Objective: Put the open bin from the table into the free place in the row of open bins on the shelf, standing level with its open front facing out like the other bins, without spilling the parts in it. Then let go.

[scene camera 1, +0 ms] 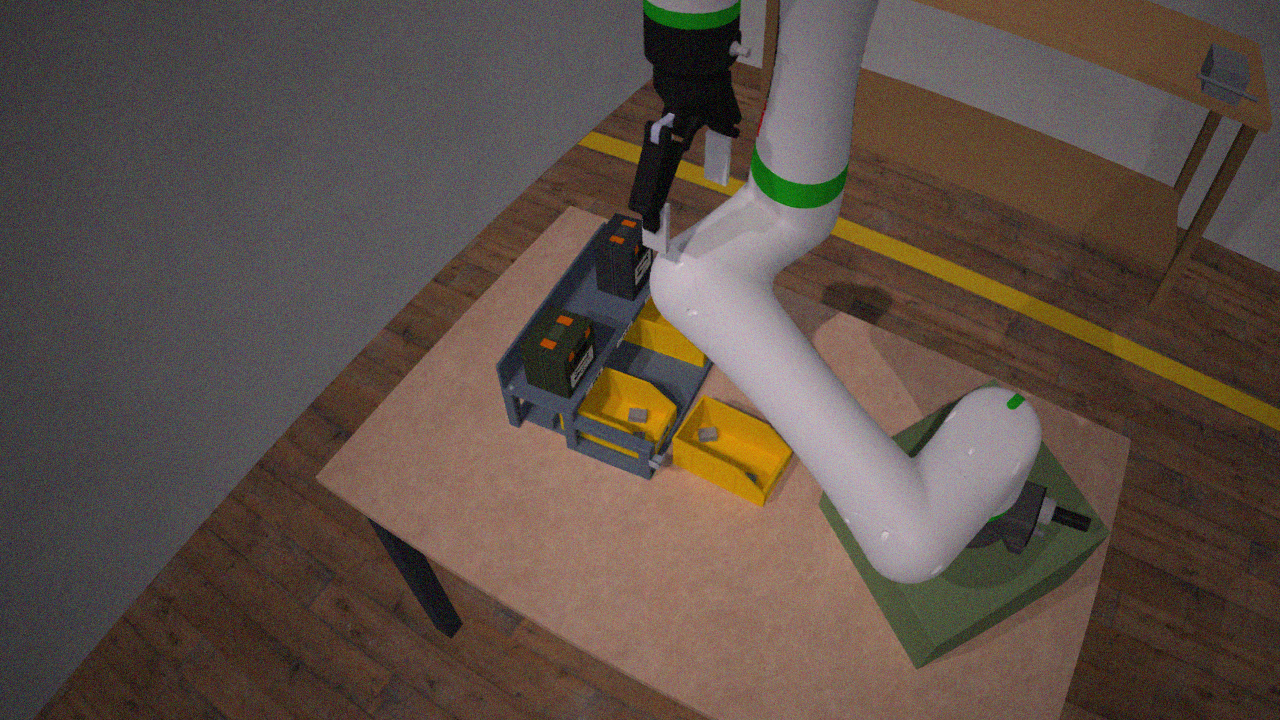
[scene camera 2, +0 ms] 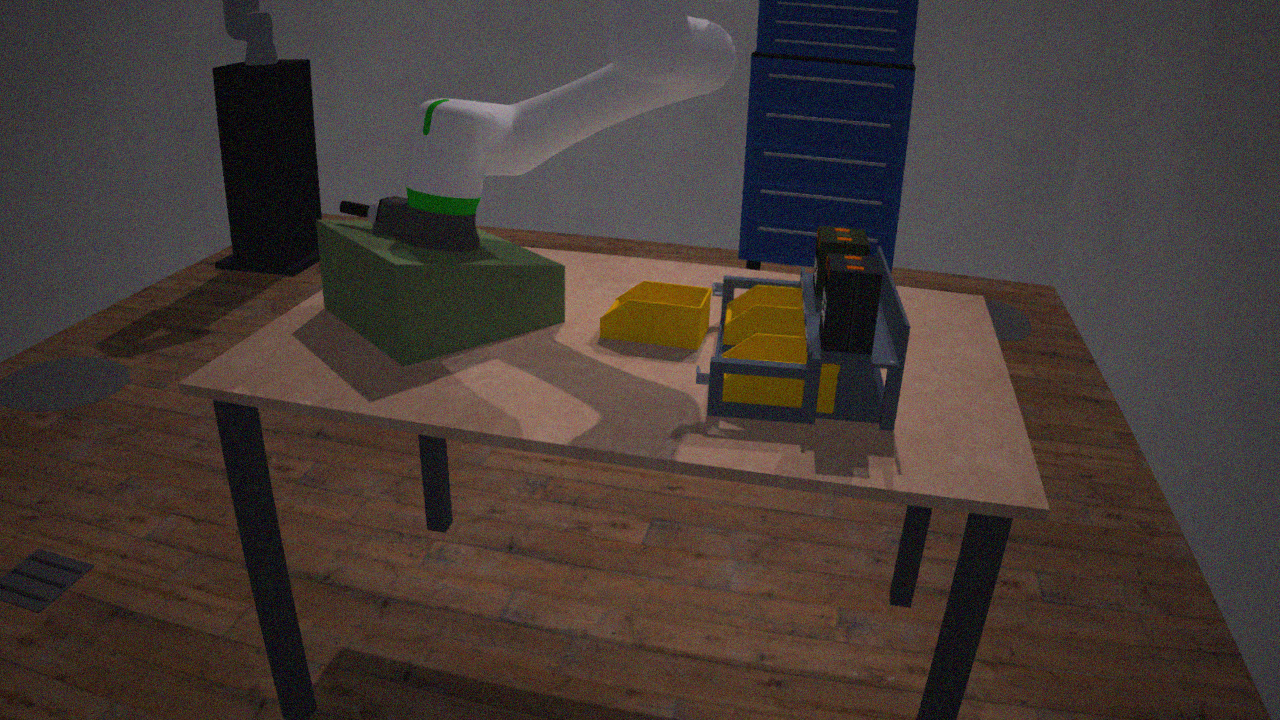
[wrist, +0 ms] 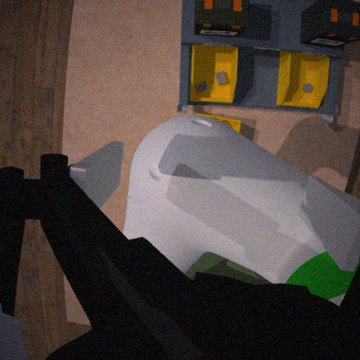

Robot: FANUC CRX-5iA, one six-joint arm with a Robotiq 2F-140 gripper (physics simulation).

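Frame: origin at the arm's base, x down, y back, z left, level; millimetres.
Where they show: gripper, fingertip midpoint: (scene camera 1: 687, 212) (scene camera 2: 714, 1); arm's base, link origin: (scene camera 2: 437, 241).
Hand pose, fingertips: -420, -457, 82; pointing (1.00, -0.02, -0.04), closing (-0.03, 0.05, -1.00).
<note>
Each offset is from my fingertips to the top centre of the thing, as dx, dy, dz. "pt": to the spot under its first point.
The open yellow bin {pt +556, +45, -82} (scene camera 1: 726, 447) (scene camera 2: 662, 315) stands upright on the table just in front of the shelf; small grey parts show in it. In the wrist view the arm hides most of this bin (wrist: 234, 123). The blue-grey shelf (scene camera 1: 588, 302) (scene camera 2: 810, 394) (wrist: 280, 25) holds two yellow bins in its lower row, one bin {pt +549, -162, -71} (scene camera 1: 617, 402) (wrist: 215, 75) at one end and another bin {pt +508, -145, -208} (scene camera 1: 664, 338) (scene camera 2: 760, 389) (wrist: 304, 82) at the other. The free place (wrist: 262, 80) lies between them. My gripper (scene camera 1: 687, 193) (wrist: 214, 179) is open and empty, high above the table and clear of the bins.
Two dark boxes with orange clips {+360, -237, -25} (scene camera 1: 559, 353) {pt +348, -226, -216} (scene camera 1: 624, 255) stand on the shelf's upper board. The arm's white elbow (scene camera 1: 711, 286) (wrist: 210, 160) is below the gripper and partly covers the shelf and bins. The green base block (scene camera 1: 948, 617) (scene camera 2: 447, 308) stands on the table.
</note>
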